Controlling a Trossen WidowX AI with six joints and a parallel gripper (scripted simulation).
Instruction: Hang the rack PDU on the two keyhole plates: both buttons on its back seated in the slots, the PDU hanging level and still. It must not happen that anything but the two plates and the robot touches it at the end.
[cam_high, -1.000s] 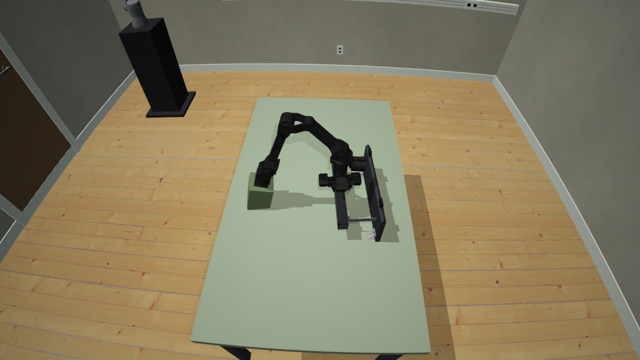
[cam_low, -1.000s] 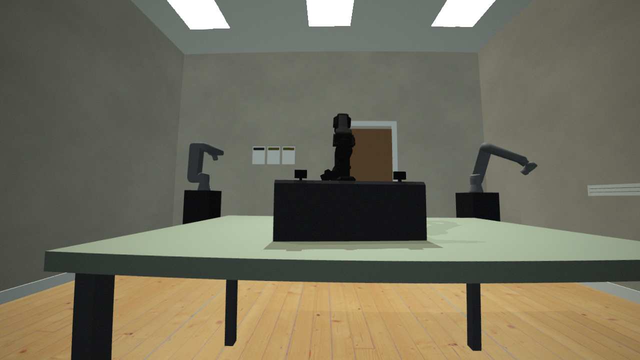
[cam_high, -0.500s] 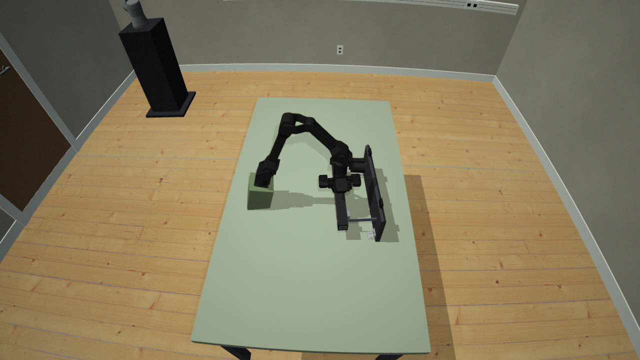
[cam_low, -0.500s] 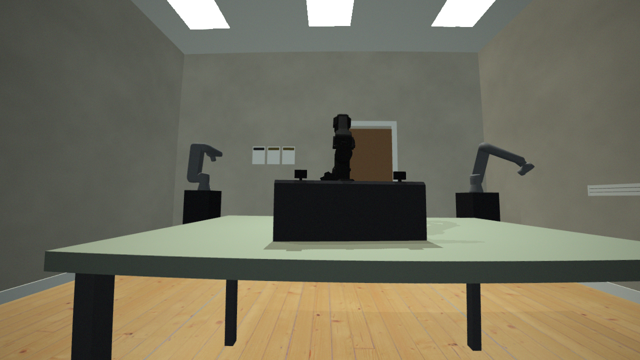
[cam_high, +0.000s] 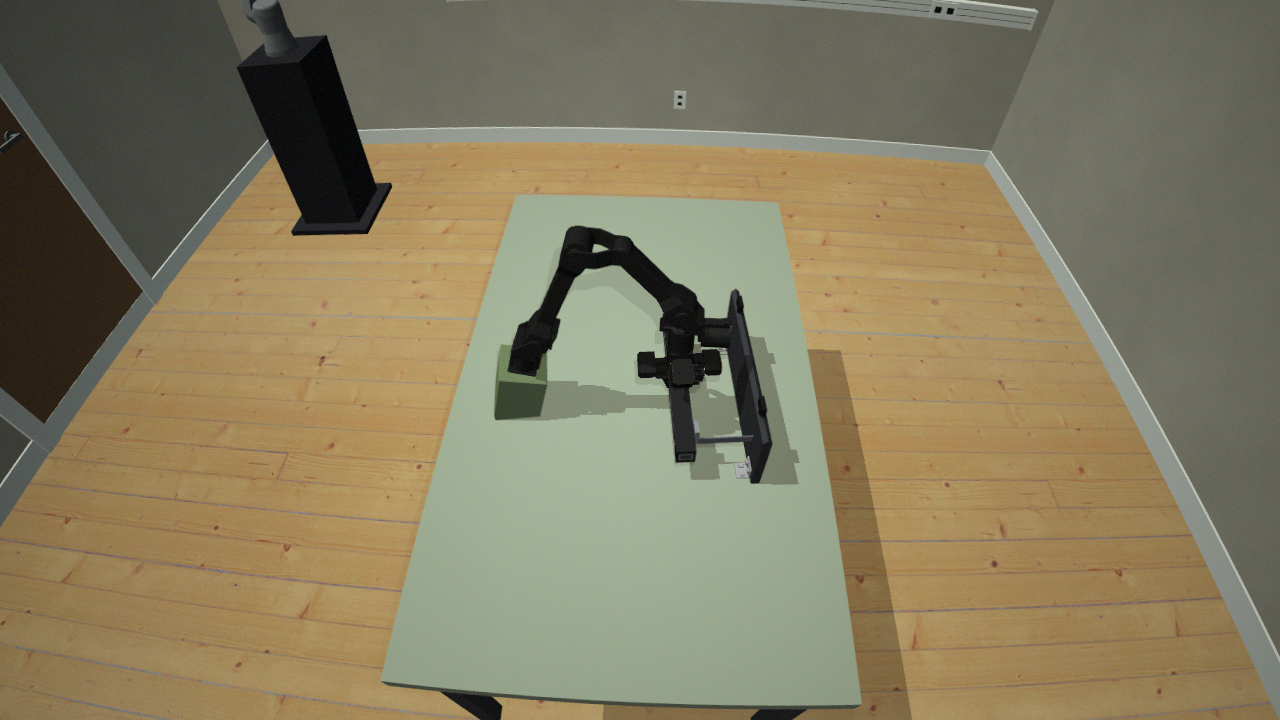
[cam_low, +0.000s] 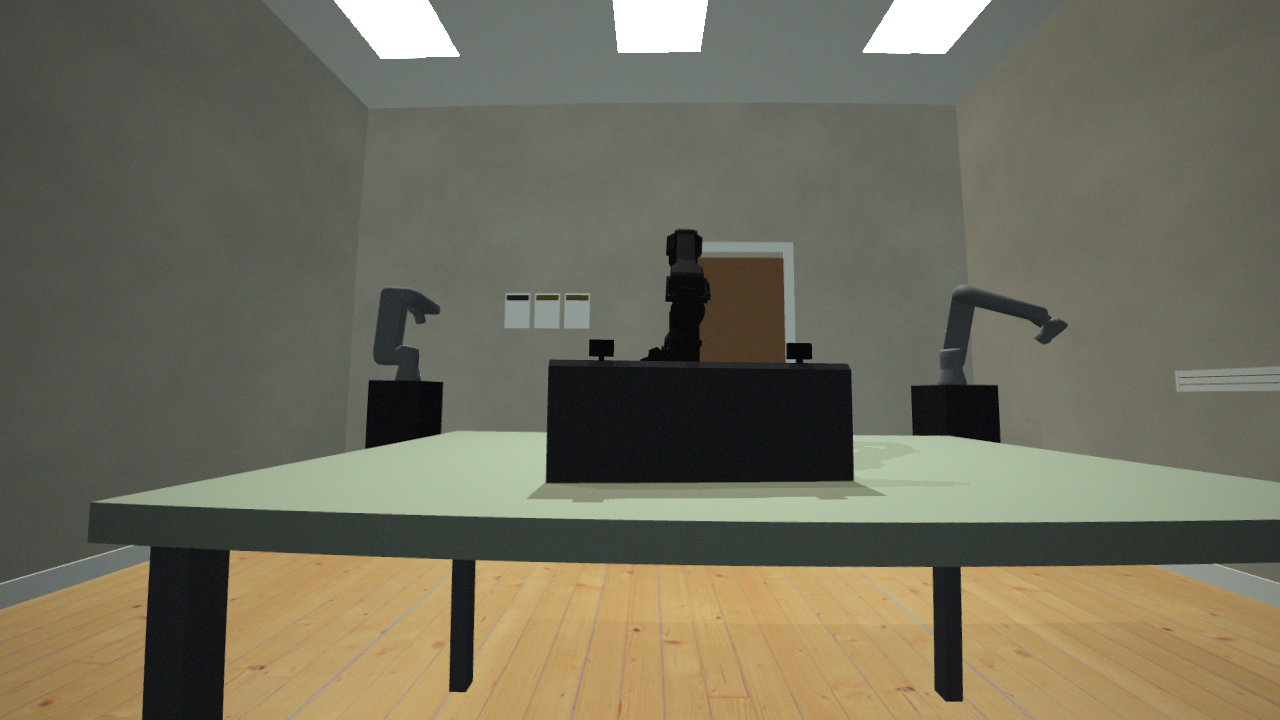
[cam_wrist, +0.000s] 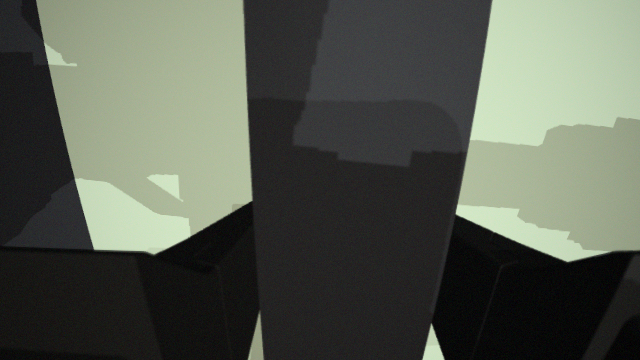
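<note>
My gripper is now 10 mm short of the rack PDU, 20 mm to the left of it and 10 mm above it. The rest, counted from my hand: black panel: 160 mm ahead, 10 mm to the left, 30 mm below.
</note>
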